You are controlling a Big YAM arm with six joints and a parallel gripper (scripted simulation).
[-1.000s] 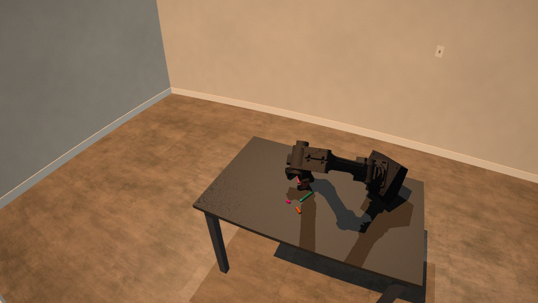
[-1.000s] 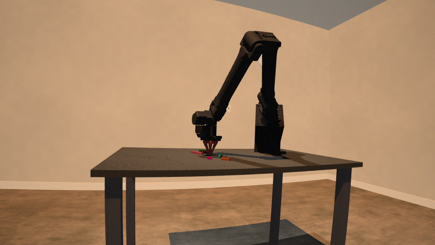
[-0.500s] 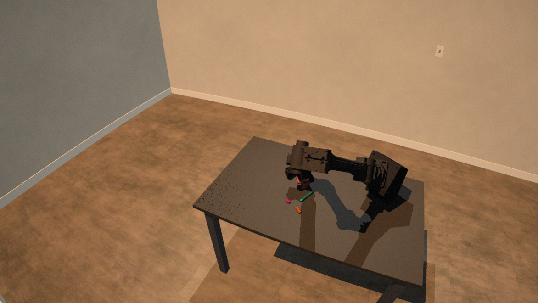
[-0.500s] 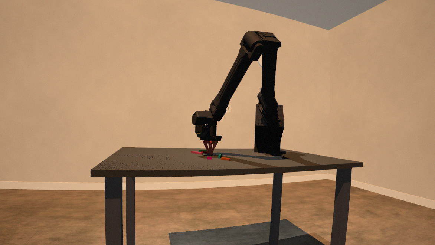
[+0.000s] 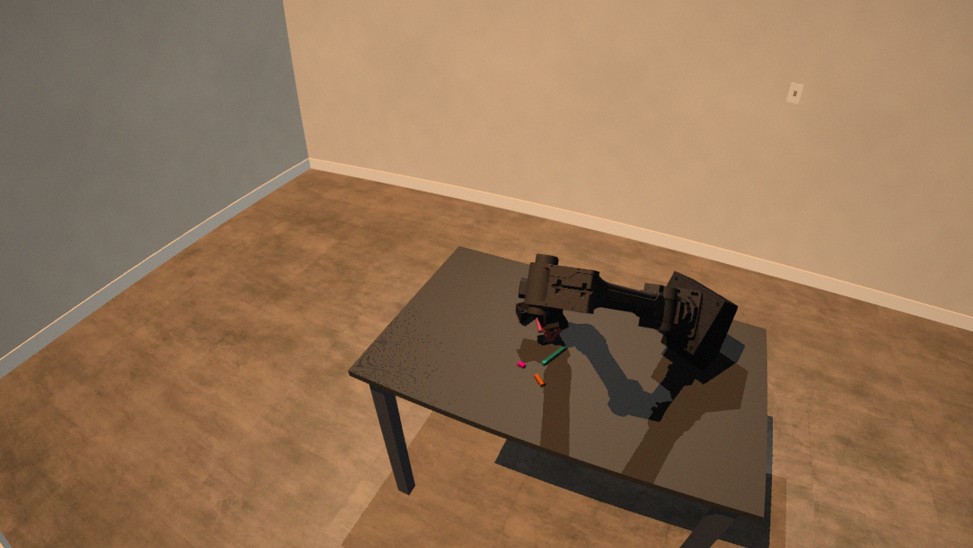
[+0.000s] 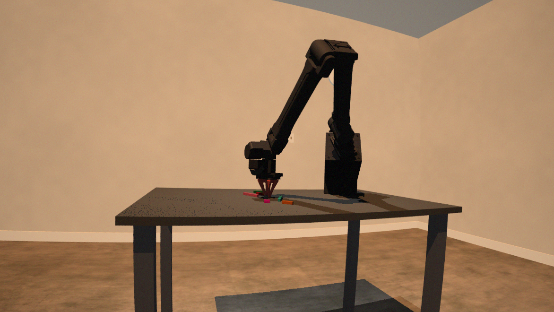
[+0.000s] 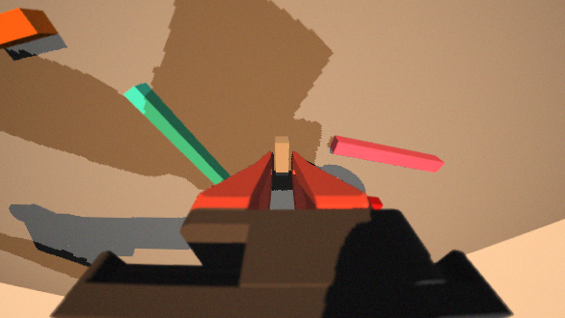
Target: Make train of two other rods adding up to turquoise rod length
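My hand is 10 mm above the grey rod. The rest, counted from my hand: turquoise rod: 50 mm to the left, 50 mm behind, 10 mm below; then red rod: 70 mm to the right, 20 mm ahead, 10 mm below; then pink rod: 70 mm ahead, 40 mm to the right, 10 mm below.
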